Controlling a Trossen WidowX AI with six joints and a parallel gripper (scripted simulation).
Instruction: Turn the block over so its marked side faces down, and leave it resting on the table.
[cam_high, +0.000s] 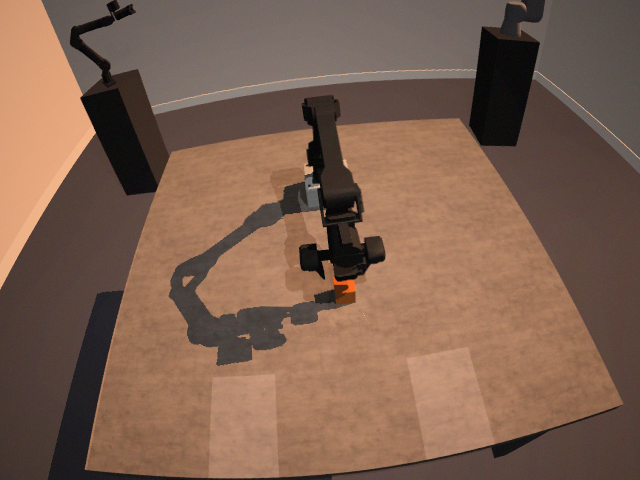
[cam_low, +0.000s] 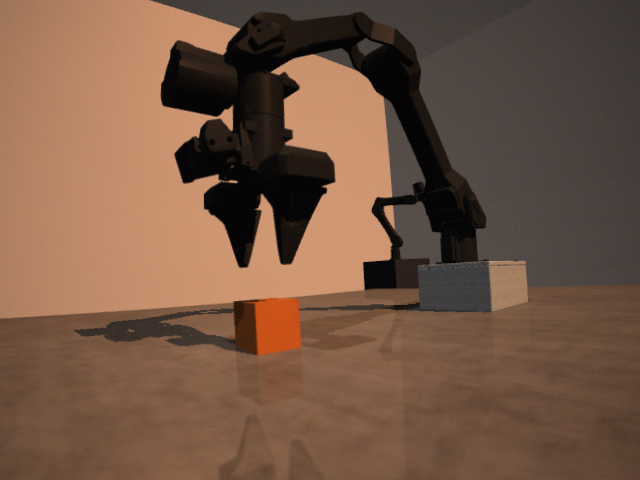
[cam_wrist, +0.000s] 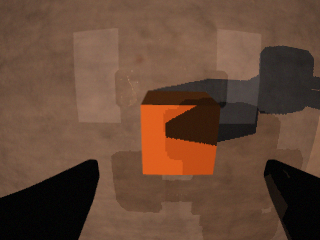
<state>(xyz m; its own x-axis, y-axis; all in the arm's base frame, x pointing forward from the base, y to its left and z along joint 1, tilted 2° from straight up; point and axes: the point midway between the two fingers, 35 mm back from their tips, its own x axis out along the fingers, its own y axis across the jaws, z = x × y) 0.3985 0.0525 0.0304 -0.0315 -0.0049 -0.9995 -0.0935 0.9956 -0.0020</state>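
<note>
Now: gripper tip 6 cm above the orange block and 1 cm past it.
</note>
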